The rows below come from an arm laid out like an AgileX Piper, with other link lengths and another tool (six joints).
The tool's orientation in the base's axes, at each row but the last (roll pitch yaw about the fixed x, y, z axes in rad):
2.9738, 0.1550, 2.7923
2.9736, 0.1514, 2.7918
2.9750, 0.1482, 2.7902
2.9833, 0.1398, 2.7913
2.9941, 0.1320, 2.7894
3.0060, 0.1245, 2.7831
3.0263, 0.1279, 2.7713
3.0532, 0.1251, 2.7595
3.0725, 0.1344, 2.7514
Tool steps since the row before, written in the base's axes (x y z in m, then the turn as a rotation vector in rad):
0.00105, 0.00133, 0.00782, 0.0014, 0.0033, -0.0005
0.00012, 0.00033, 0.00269, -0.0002, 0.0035, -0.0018
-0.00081, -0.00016, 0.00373, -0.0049, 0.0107, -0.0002
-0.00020, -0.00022, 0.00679, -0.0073, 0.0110, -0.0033
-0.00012, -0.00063, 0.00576, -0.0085, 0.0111, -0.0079
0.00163, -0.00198, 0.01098, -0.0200, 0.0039, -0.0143
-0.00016, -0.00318, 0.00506, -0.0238, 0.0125, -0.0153
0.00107, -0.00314, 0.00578, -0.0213, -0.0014, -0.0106
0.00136, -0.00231, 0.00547, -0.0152, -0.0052, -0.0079
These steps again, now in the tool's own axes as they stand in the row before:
-0.00173, 0.00286, -0.00727, -0.0001, 0.0034, 0.0011
-0.00041, 0.00079, -0.00256, 0.0016, 0.0029, 0.0021
0.00015, 0.00021, -0.00381, 0.0082, 0.0084, 0.0004
-0.00083, 0.00079, -0.00670, 0.0110, 0.0074, 0.0030
-0.00086, 0.00021, -0.00573, 0.0127, 0.0065, 0.0073
-0.00357, 0.00017, -0.01070, 0.0217, -0.0049, 0.0111
-0.00164, -0.00244, -0.00521, 0.0284, 0.0017, 0.0120
-0.00287, -0.00202, -0.00567, 0.0204, -0.0099, 0.0073
-0.00285, -0.00126, -0.00523, 0.0130, -0.0110, 0.0055

